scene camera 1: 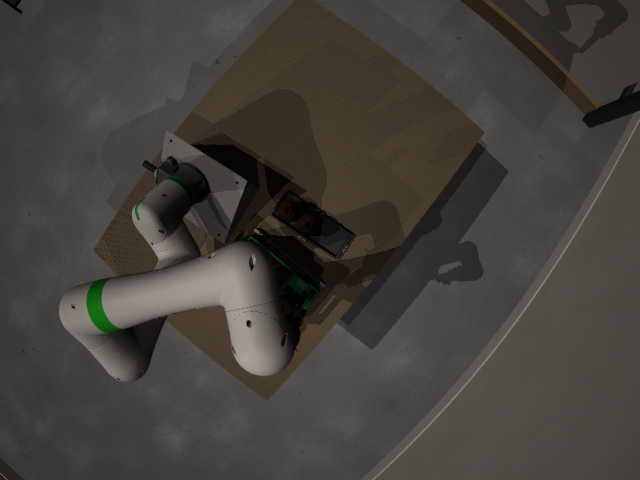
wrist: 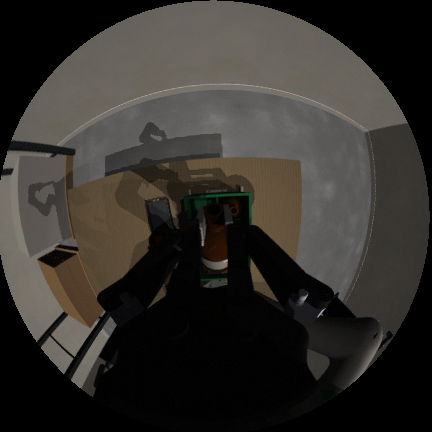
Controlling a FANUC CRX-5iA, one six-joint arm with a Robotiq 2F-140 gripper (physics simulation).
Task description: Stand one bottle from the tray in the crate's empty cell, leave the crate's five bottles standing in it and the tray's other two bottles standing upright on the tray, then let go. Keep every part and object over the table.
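Frame: origin at the arm's base, x ahead, y left, z up, level; millimetres.
Seen in the pictures: gripper, fingertip midpoint: [wrist: 214,213]; arm's base, link origin: [scene camera 1: 191,182].
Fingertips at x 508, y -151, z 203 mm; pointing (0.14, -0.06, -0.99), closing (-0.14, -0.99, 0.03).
Offsets run from my fingertips to a thing's top centre. "pt": to the spot under its first point. Level surfaces: height alone.
My gripper [wrist: 214,213] is shut on a brown bottle {dy +6, dx -49, dz +36 mm} [wrist: 215,246] with a white band. In the wrist view the bottle overlaps the green crate {dy +3, dx -116, dz -175 mm} [wrist: 250,215] [scene camera 1: 297,283]; its exact height and cell cannot be told. Another brown bottle {dy -53, dx -36, dz -187 mm} [wrist: 233,208] shows in the crate beside the fingers. The arm hides much of the crate and the gripper in the scene view, so the other crate bottles cannot be judged. The grey tray {pt dy +230, dx -14, dz -344 mm} [scene camera 1: 331,239] [wrist: 159,212] lies beside the crate. Two brown bottles {dy +237, dx -186, dz -190 mm} [scene camera 1: 287,210] {dy +231, dx -107, dz -190 mm} [scene camera 1: 308,224] stand upright at one end of it.
The wooden table {dz -350 mm} [scene camera 1: 361,113] [wrist: 280,200] bears the crate and tray. The white arm [scene camera 1: 170,291] reaches over the crate from its grey base plate [scene camera 1: 226,178]. A wooden box [wrist: 72,290] stands off the table at the left of the wrist view.
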